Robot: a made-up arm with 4 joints.
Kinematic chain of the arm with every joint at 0, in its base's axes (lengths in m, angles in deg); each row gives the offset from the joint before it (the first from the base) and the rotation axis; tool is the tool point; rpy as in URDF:
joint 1: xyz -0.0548 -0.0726 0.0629 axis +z
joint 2: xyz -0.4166 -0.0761 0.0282 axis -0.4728 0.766 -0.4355
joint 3: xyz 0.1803 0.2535 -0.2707 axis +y
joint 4: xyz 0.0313 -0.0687 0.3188 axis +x
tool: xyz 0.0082 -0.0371 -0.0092 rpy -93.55 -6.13 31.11
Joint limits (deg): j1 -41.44..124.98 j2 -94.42..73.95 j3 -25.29..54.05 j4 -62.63..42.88
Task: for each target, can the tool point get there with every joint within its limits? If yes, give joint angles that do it. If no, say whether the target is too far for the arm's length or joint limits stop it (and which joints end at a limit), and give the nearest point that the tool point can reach.
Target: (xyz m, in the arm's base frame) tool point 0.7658 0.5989 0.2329
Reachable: no: joint limits stop it (at a limit: joint 1, joint 3, joint 4) | nearest point 0.0382 0.1229 0.2539 | short by 0.870 m
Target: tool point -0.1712 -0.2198 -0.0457
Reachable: yes | joints 41.85 46.75 0.65 -21.95
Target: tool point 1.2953 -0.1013 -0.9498
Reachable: no: too far | nearest point 0.3681 -0.1289 -0.3313 | short by 1.115 m
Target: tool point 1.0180 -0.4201 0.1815
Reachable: no: joint limits stop it (at a limit: joint 1, joint 2, joint 4) | nearest point 0.3066 -0.5139 0.2322 | short by 0.719 m
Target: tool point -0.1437 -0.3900 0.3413
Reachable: yes | joints 89.72 -54.08 10.65 -3.26
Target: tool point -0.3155 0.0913 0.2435
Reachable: yes | joints -16.20 -31.45 -3.59 -2.28
